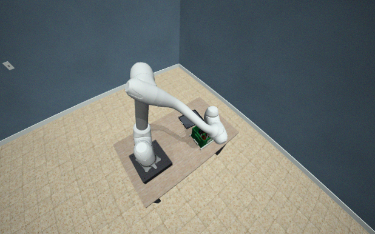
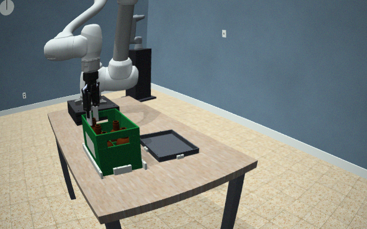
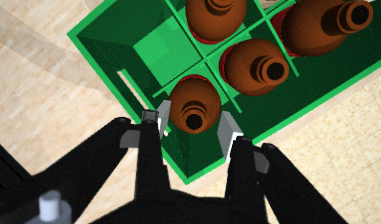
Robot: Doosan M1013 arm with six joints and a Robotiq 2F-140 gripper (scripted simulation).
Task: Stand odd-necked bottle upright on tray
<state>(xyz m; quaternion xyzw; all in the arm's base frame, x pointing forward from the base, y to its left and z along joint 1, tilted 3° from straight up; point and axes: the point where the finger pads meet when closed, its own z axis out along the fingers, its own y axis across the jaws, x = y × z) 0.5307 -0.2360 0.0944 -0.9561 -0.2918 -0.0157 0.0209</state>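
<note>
The brown bottle lies 19 cm ahead of my hand, 9 cm below it and 5 cm to the left of it. Also, from my hand: dark tray (30 cm to the left, 16 cm below, 16 cm ahead); green crate (10 cm ahead, 9 cm below, 3 cm to the left).
</note>
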